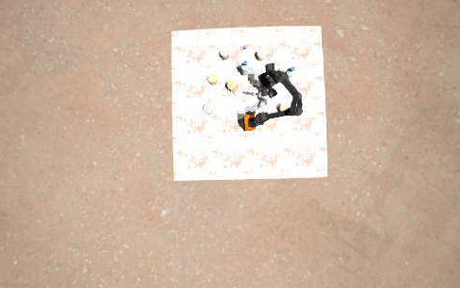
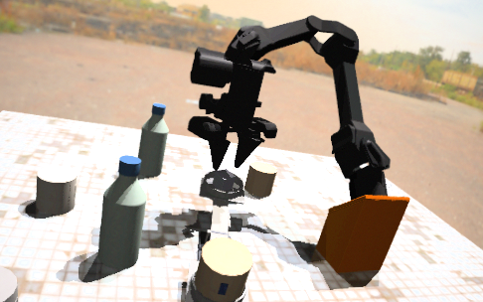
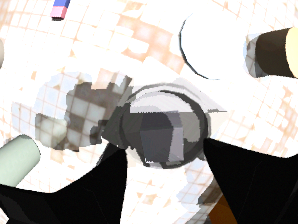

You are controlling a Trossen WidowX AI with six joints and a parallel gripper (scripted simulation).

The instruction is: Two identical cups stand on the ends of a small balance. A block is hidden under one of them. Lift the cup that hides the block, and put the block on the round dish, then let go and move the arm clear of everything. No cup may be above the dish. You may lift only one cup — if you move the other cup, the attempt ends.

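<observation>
The balance beam is 20 mm ahead of my gripper tip, 120 mm to the left of it and 70 mm below it.
</observation>
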